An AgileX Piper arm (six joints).
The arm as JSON. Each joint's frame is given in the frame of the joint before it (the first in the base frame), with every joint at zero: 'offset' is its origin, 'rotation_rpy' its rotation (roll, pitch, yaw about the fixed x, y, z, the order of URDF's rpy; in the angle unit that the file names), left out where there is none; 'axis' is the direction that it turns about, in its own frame. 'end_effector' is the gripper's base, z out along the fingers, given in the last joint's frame.
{
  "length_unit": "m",
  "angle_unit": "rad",
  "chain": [
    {
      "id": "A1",
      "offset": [
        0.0,
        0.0,
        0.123
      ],
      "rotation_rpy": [
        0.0,
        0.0,
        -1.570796
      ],
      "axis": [
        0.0,
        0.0,
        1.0
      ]
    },
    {
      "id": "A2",
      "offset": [
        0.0,
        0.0,
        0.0
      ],
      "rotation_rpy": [
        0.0,
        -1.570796,
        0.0
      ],
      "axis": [
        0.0,
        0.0,
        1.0
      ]
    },
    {
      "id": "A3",
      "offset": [
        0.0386,
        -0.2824,
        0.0
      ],
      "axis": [
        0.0,
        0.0,
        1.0
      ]
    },
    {
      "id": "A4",
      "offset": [
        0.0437,
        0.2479,
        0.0
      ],
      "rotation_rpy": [
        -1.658,
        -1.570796,
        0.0
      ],
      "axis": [
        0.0,
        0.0,
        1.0
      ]
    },
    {
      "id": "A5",
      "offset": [
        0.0,
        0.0,
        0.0
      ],
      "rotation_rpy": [
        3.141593,
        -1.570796,
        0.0
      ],
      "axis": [
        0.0,
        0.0,
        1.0
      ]
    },
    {
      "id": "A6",
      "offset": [
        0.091,
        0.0,
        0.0
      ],
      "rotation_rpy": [
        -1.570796,
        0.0,
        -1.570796
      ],
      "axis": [
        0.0,
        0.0,
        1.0
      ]
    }
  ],
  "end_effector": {
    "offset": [
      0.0,
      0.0,
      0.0
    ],
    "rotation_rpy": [
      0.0,
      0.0,
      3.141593
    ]
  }
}
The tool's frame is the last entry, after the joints.
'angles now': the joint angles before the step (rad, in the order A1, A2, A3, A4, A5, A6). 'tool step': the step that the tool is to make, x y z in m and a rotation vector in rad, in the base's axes. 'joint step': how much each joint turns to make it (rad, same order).
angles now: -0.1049, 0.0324, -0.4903, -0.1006, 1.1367, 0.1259
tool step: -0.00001, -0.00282, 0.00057, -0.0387, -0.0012, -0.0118
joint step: 0.0000, 0.0000, 0.0010, -0.0347, -0.0073, -0.0100
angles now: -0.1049, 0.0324, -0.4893, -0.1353, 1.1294, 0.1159
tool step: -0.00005, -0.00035, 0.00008, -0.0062, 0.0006, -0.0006
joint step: 0.0000, 0.0000, 0.0000, -0.0044, -0.0004, -0.0030
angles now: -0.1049, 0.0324, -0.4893, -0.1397, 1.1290, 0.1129
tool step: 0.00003, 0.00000, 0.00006, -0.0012, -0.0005, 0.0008
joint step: 0.0000, 0.0000, 0.0000, 0.0000, -0.0007, -0.0013
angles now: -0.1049, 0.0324, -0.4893, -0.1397, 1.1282, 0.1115
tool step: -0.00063, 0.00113, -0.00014, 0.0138, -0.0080, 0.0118
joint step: 0.0070, -0.0061, 0.0000, 0.0132, 0.0000, 0.0039
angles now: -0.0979, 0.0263, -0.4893, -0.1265, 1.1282, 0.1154
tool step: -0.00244, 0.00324, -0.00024, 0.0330, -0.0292, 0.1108
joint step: 0.0866, -0.0251, 0.0000, 0.0430, -0.0024, -0.0020
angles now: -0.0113, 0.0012, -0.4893, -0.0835, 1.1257, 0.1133
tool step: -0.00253, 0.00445, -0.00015, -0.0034, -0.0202, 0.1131
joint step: 0.0486, -0.0203, 0.0000, 0.0593, -0.0029, -0.0618
